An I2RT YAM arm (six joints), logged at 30 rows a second.
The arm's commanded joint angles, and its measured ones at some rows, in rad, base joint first. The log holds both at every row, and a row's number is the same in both.
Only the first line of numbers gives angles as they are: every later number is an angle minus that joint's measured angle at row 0.
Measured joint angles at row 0:
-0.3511 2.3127 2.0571 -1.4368 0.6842 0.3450
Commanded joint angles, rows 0 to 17:
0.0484 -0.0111 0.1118 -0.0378 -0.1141 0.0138
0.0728 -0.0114 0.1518 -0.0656 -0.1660 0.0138
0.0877 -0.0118 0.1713 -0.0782 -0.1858 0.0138
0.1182 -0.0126 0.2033 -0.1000 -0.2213 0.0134
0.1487 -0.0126 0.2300 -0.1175 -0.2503 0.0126
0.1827 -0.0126 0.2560 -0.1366 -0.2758 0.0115
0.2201 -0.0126 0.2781 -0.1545 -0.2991 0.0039
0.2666 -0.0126 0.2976 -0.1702 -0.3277 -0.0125
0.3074 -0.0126 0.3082 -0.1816 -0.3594 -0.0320
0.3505 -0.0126 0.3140 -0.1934 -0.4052 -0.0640
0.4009 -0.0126 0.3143 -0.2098 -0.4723 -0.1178
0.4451 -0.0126 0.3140 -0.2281 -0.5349 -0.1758
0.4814 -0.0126 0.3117 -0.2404 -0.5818 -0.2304
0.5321 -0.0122 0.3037 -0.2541 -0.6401 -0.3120
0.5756 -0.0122 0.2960 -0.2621 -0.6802 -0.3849
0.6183 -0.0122 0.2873 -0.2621 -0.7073 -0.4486
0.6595 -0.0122 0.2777 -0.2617 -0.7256 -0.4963
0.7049 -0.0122 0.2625 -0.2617 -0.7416 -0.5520
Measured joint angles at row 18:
0.6298 0.0000 0.2899 -0.2529 -0.5932 -0.3151
